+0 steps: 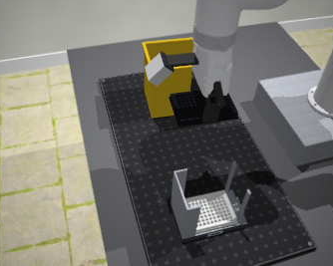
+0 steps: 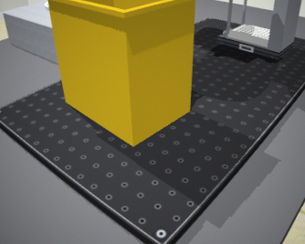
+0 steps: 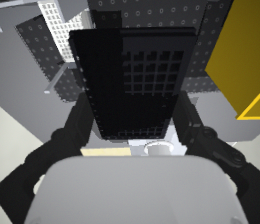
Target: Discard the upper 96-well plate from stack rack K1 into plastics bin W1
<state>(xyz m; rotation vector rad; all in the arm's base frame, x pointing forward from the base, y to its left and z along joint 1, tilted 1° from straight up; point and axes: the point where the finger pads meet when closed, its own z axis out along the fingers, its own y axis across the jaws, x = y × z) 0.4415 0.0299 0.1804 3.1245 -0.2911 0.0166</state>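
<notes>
My hand is 26 cm to the left of the yellow plastics bin W1, 16 cm above it and 7 cm past it. Also, from my hand: tall grey rack wall: 17 cm below, 12 cm to the left, 10 cm ahead; then white 96-well plate: 22 cm below, 13 cm to the left, 3 cm ahead; then black 96-well plate: 1 cm below.
</notes>
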